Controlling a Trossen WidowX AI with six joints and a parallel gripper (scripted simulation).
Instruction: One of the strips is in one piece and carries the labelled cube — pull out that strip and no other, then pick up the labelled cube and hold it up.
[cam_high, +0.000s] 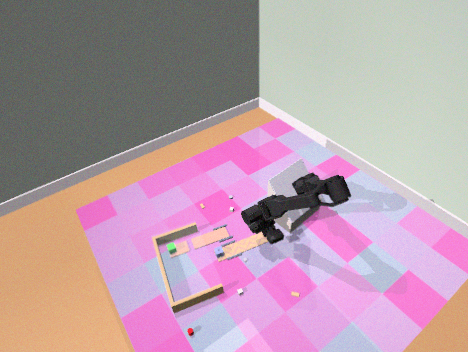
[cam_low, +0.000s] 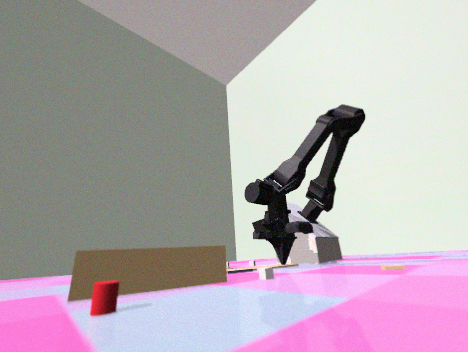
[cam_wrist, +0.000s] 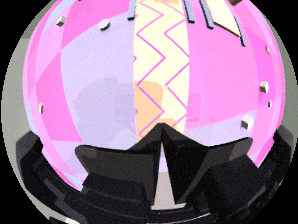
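Now: gripper tip 200 mm short of the labelled cube, 60 mm to the left of it and 20 mm below it.
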